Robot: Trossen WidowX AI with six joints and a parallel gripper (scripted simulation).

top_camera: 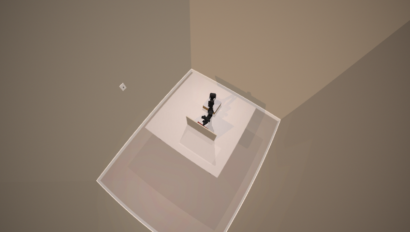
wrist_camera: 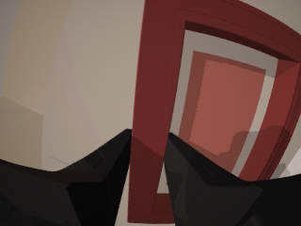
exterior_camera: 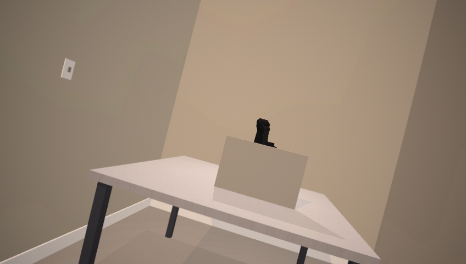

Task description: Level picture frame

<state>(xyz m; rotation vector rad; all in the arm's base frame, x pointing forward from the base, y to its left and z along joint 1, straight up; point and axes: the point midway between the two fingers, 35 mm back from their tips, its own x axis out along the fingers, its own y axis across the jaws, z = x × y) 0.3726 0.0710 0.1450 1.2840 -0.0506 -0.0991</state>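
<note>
My gripper tip is now 1 cm short of the picture frame, 2 cm to the left of it and 5 cm above it. Round my gripper tip: wall panel (2 cm ahead, 1 cm to the right, 7 cm below).
</note>
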